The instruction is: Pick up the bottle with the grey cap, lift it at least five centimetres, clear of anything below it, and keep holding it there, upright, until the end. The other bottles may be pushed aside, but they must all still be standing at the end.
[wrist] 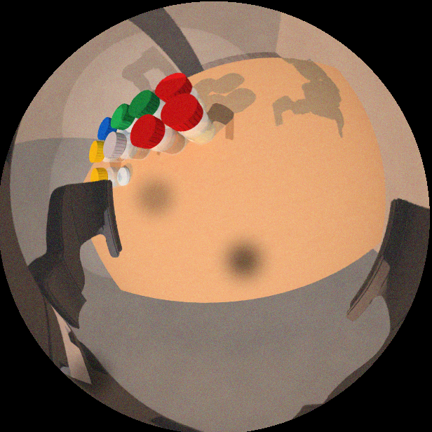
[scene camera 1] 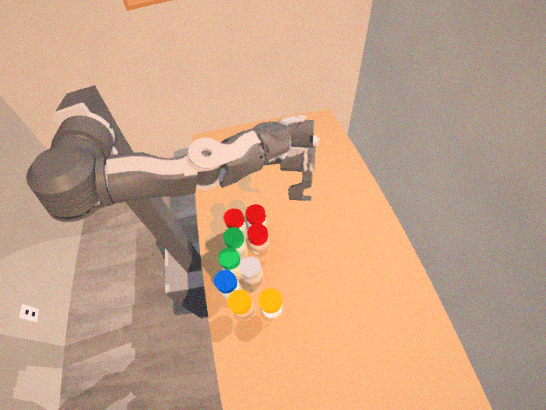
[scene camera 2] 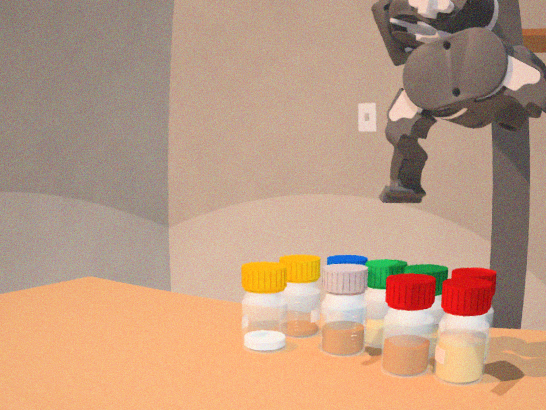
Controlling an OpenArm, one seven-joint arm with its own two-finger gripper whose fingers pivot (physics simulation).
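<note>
The bottle with the grey cap [scene camera 1: 250, 268] [scene camera 2: 344, 310] [wrist: 115, 145] stands upright on the table, in the right-hand part of the group in scene camera 1. A green-capped bottle [scene camera 1: 229, 258] and the blue-capped bottle [scene camera 1: 225, 281] [scene camera 2: 346, 260] [wrist: 106, 128] stand close on its left there. Two yellow-capped bottles [scene camera 1: 240, 302] [scene camera 1: 270, 300] stand below it in that view. My gripper [scene camera 1: 301, 175] [scene camera 2: 402, 192] [wrist: 212, 243] is open and empty, raised above the table, beyond the red-capped end of the group. In scene camera 2 its fingers overlap.
Three red-capped bottles [scene camera 1: 234, 218] [scene camera 1: 255, 214] [scene camera 1: 257, 234] and another green-capped bottle [scene camera 1: 233, 237] stand upright between the gripper's side and the grey-capped bottle. The table [scene camera 1: 350, 300] [scene camera 2: 125, 350] [wrist: 300, 200] has its left edge close to the group in scene camera 1.
</note>
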